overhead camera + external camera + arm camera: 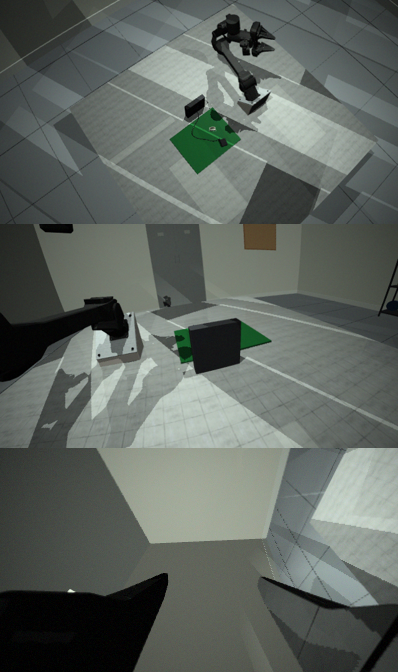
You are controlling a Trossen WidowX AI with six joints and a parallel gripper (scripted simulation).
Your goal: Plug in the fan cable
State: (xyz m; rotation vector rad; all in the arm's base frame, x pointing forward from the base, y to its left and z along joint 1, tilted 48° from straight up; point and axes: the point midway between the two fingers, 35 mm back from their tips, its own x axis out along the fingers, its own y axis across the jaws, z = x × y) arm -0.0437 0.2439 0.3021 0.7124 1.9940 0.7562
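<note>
My gripper tip is 330 mm short of the black plug, 110 mm to the right of it and 470 mm above it. The rest, counted from my gripper tip: green board 390 mm ahead, 40 mm to the left, 500 mm below; black fan 340 mm ahead, 130 mm to the right, 420 mm below; white four-pin fan header 330 mm ahead, 20 mm to the left, 480 mm below.
</note>
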